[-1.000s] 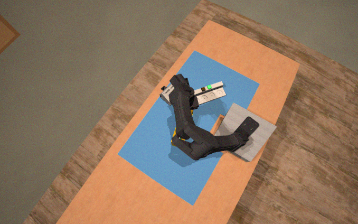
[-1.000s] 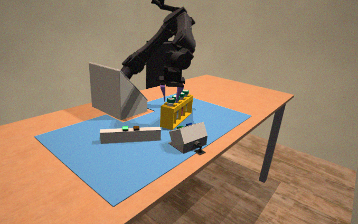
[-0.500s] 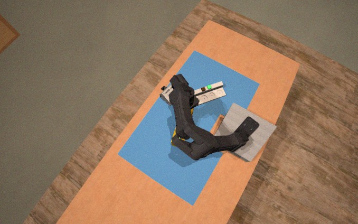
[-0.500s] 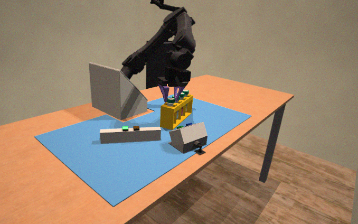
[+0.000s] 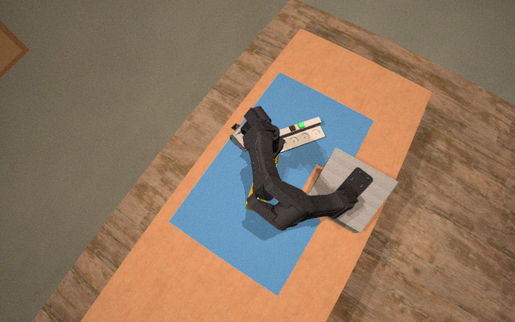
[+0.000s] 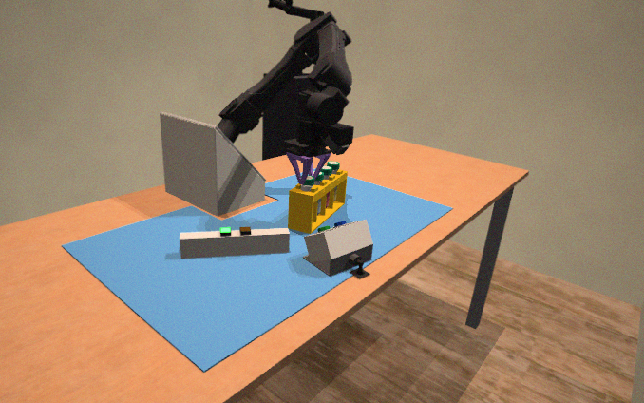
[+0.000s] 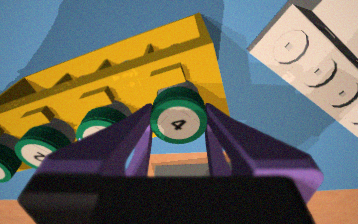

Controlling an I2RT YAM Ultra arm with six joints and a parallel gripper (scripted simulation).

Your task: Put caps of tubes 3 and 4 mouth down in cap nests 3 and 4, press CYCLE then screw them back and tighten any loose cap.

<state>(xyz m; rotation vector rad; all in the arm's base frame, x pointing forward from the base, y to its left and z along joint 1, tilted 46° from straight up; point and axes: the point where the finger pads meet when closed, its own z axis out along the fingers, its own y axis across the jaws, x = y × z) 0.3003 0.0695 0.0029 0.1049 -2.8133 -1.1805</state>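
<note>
Right now my hand is right at the cap 4. From my hand the other things lie so: cap 3 (2 cm behind, 5 cm to the left, 1 cm below); blue key (14 cm ahead, 3 cm to the right, 5 cm below); cap 2 (4 cm behind, 10 cm to the left, 1 cm below).
</note>
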